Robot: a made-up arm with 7 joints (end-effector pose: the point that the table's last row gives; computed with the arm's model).
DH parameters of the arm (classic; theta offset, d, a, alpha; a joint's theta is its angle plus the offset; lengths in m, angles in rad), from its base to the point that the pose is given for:
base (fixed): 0.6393 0 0.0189 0
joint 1: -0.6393 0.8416 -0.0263 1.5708
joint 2: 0 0.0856 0.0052 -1.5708
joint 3: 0 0.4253 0.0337 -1.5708
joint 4: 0 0.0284 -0.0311 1.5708
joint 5: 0 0.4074 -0.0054 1.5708
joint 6: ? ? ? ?
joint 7: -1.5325 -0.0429 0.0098 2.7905
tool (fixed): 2.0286 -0.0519 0 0
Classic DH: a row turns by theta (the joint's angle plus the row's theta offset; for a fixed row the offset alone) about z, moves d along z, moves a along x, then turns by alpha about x.
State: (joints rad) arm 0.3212 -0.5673 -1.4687 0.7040 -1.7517 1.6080 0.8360
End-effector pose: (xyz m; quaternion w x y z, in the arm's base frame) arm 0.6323 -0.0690 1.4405 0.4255 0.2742 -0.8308 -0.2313
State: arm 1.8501 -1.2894 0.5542 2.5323 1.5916 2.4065 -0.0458
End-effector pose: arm 0.0106 0.1378 0.7037 0.6028 0.3076 -0.2124 -0.7049
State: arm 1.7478 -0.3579 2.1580 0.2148 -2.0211 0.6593 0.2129
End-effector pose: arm 0.1035 0.2113 1.7478 0.3657 0.6324 0.6613 -0.1700
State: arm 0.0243 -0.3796 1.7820 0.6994 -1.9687 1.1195 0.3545
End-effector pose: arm 0.1123 0.1441 1.6893 0.2800 0.9494 -0.0838 -0.1154
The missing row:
joint 6: 1.5708 0.1091 0.0756 1.5708
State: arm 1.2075 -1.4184 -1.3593 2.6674 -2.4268 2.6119 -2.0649
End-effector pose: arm 0.3513 0.0280 0.6800 0.5908 0.0091 0.5952 0.5446
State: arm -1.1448 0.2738 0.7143 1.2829 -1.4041 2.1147 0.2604
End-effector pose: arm 0.2004 0.1164 1.5414 0.5557 0.5898 -0.5775 -0.0991
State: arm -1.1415 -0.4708 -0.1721 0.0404 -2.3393 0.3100 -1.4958
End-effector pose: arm 0.1942 -0.3229 1.6478 0.1248 0.8239 0.2912 0.4698
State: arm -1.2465 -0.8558 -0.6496 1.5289 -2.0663 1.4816 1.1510
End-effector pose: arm 0.0226 -0.7086 0.8399 0.0134 -0.0906 -0.5151 -0.8522
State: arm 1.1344 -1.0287 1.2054 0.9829 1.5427 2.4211 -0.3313
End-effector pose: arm 0.0382 0.6033 0.9856 0.1254 -0.1767 -0.3798 0.8994
